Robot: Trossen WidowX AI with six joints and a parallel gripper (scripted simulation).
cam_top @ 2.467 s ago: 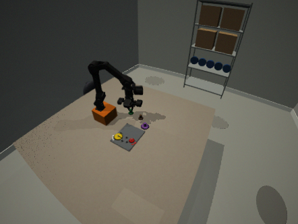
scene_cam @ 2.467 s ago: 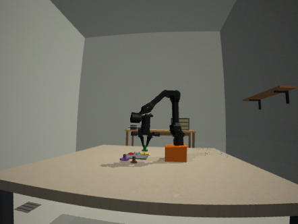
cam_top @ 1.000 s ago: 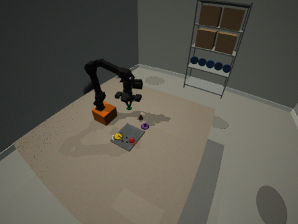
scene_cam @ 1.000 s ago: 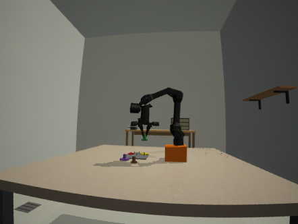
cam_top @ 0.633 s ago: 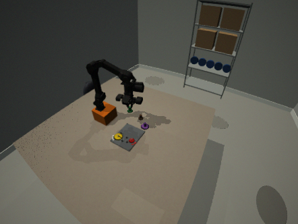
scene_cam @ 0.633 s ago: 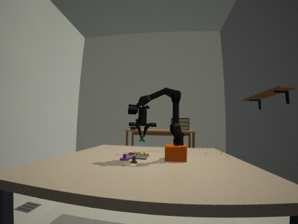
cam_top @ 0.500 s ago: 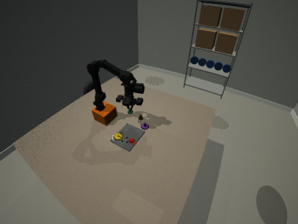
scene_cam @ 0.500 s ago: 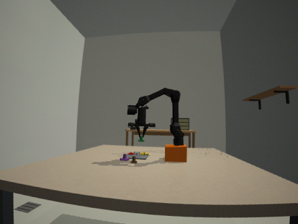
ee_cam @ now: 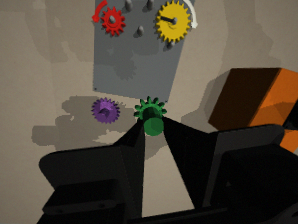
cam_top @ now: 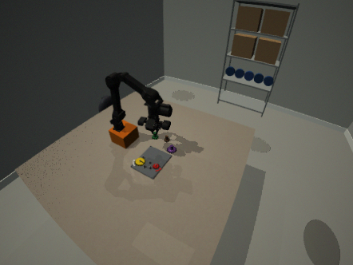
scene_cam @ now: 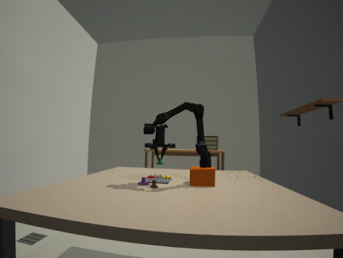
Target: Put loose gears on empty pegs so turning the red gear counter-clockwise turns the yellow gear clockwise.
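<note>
Right now the red gear is 13 cm below my gripper tip, 12 cm to the right of it and 7 cm ahead of it. From my gripper tip the other things lie so: green gear 1 cm below; then brown gear 13 cm below, 12 cm to the left, 2 cm ahead; then purple gear 13 cm below, 9 cm ahead, 5 cm to the left.
</note>
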